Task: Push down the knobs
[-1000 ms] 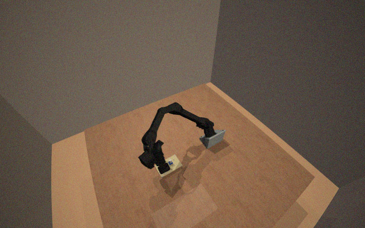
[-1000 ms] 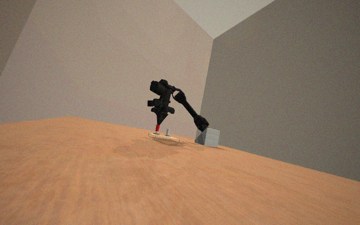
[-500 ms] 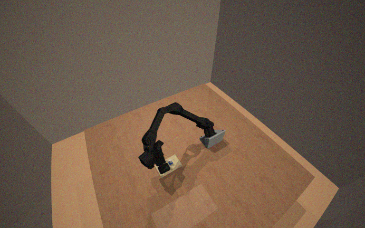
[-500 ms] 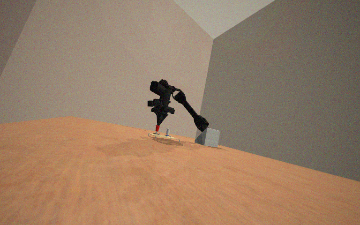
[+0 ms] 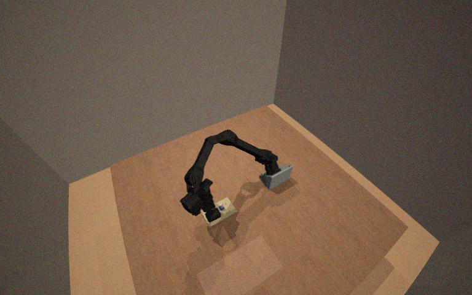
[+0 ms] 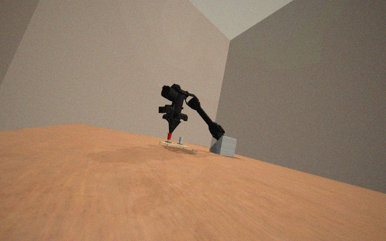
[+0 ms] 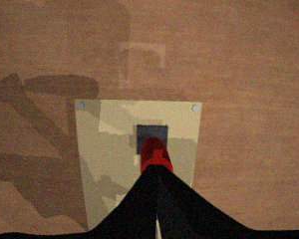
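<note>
My gripper tip is 1 cm above the red knob. Also, from my gripper tip: grey knob: 7 cm behind, 2 cm below.
</note>
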